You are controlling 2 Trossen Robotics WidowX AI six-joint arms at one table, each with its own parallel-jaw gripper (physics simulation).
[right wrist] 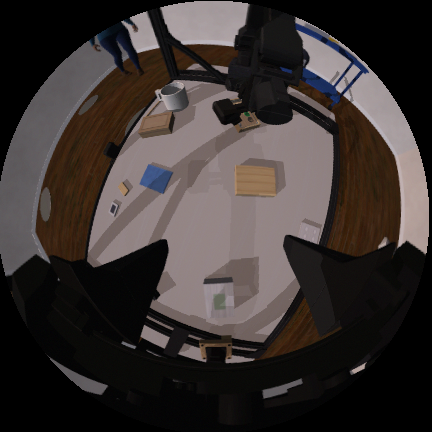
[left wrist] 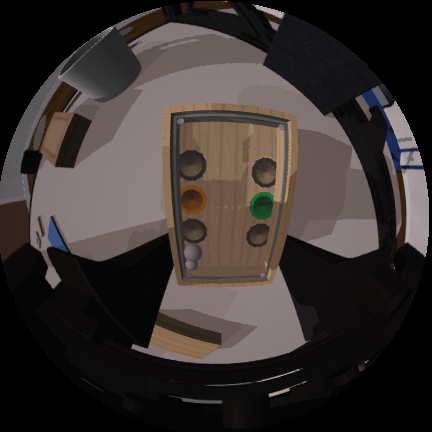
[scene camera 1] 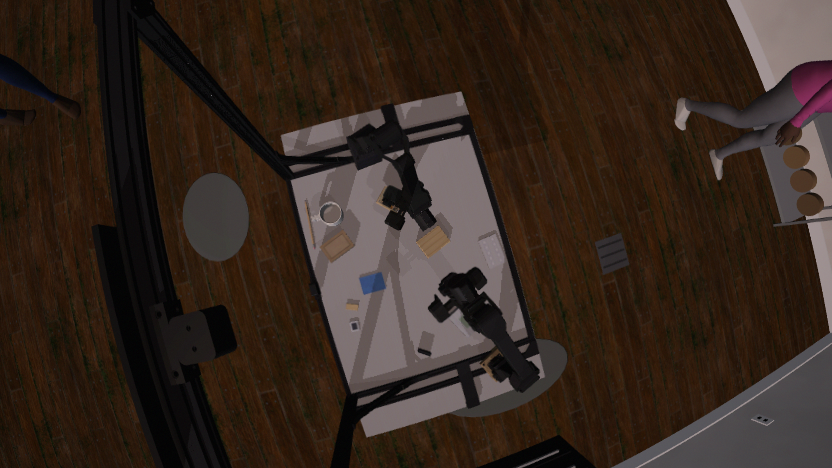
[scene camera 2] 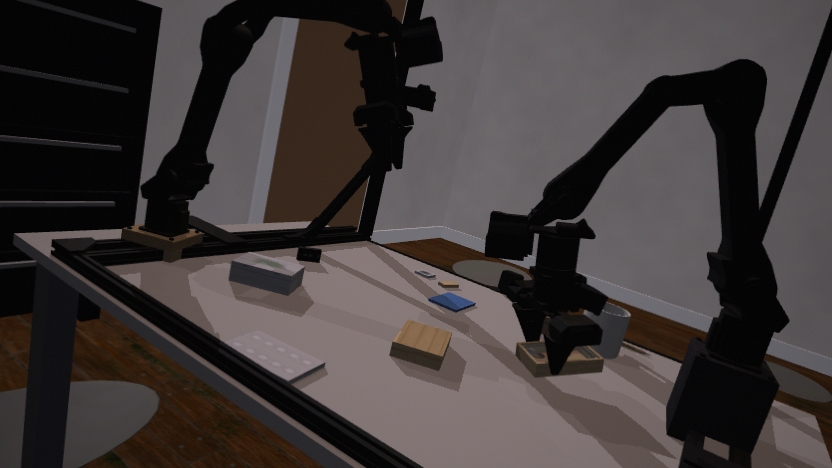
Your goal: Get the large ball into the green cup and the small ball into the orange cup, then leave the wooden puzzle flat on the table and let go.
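Seen in the pictures: left gripper, fingertip midpoint: (right wrist: 243, 120) (left wrist: 226, 237) (scene camera 2: 543, 362); right gripper, fingertip midpoint: (right wrist: 226, 243) (scene camera 2: 393, 170); left arm's base at its link origin: (right wrist: 245, 62) (scene camera 1: 364, 144) (scene camera 2: 732, 358); right arm's base at its link origin: (right wrist: 215, 351) (scene camera 1: 498, 364) (scene camera 2: 164, 230).
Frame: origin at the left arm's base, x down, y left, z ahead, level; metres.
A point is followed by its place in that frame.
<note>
The wooden puzzle (scene camera 1: 381, 201) {x 0.064, y -0.016, z 0.203 m} (scene camera 2: 573, 367) {x 0.078, y 0.050, z 0.192 m} (left wrist: 230, 107) {x 0.059, y -0.006, z 0.181 m} (right wrist: 255, 120) {x 0.078, y 0.074, z 0.233 m} is a shallow framed box with a clear cover. In the left wrist view its green cup (left wrist: 262, 205) {x 0.071, y 0.039, z 0.206 m} is right of the middle and its orange cup (left wrist: 193, 199) {x 0.070, y 0.009, z 0.228 m} left; both look empty. The large ball (left wrist: 192, 252) {x 0.081, y 0.029, z 0.256 m} and small ball (left wrist: 191, 264) {x 0.087, y 0.036, z 0.267 m} touch each other in the lower left corner, below a dark cup. My left gripper (scene camera 1: 394, 208) {x 0.091, y 0.042, z 0.236 m} (scene camera 2: 544, 353) {x 0.091, y 0.042, z 0.236 m} (left wrist: 226, 237) {x 0.091, y 0.042, z 0.236 m} is shut on the puzzle's sides, seemingly just above the table. My right gripper (scene camera 1: 457, 292) {x -0.129, y 0.054, z 0.550 m} (scene camera 2: 390, 162) {x -0.129, y 0.054, z 0.550 m} (right wrist: 226, 243) {x -0.129, y 0.054, z 0.550 m} is open, high above the table.
A slatted wooden block (scene camera 1: 432, 241) {x 0.098, y 0.104, z 0.406 m} (scene camera 2: 421, 343) {x 0.098, y 0.135, z 0.400 m} (right wrist: 255, 181) {x 0.098, y 0.107, z 0.414 m} lies between the arms. A mug (scene camera 1: 331, 214) {x 0.113, y -0.203, z 0.170 m} (right wrist: 174, 97) {x 0.052, y -0.178, z 0.210 m} and brown box (scene camera 1: 337, 246) {x 0.086, y -0.224, z 0.291 m} (right wrist: 156, 123) {x 0.085, y -0.212, z 0.299 m} are beside the puzzle. A blue pad (scene camera 1: 372, 283) {x 0.115, y -0.159, z 0.464 m} (scene camera 2: 452, 301) {x 0.115, y -0.154, z 0.461 m}, dotted white pad (scene camera 2: 276, 355) {x 0.113, y 0.308, z 0.524 m} and white box (scene camera 2: 266, 273) {x 0.091, y 0.131, z 0.705 m} lie farther off.
</note>
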